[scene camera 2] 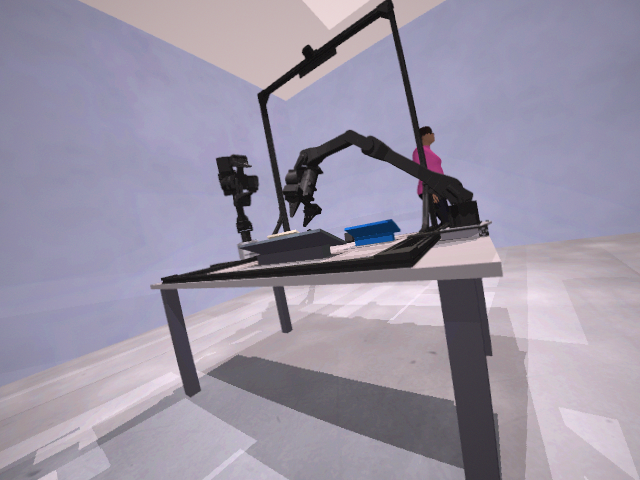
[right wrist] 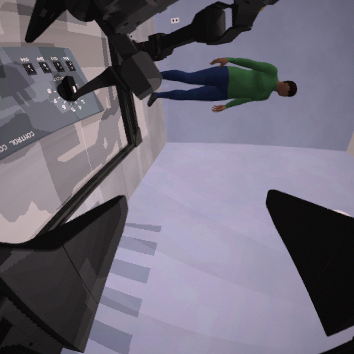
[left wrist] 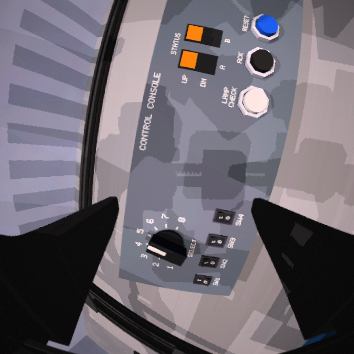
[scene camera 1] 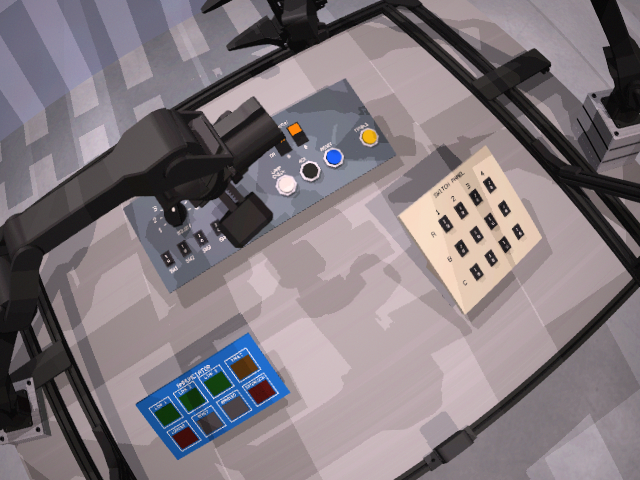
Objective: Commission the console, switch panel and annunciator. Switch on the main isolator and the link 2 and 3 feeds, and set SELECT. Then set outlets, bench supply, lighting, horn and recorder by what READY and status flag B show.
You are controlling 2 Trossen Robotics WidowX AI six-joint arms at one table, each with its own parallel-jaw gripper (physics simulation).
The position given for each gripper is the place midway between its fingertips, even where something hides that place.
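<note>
Open and empty, the left gripper [scene camera 1: 216, 181] appears again in scene camera 2 [scene camera 2: 298, 222], as well as in the left wrist view [left wrist: 185, 204] and the right wrist view [right wrist: 49, 69]. The right gripper [scene camera 1: 214, 30] is also open and holds nothing; scene camera 2 [scene camera 2: 251, 179] and the right wrist view [right wrist: 197, 199] show this gripper too. The scene includes a SELECT knob [left wrist: 167, 244] as well.
</note>
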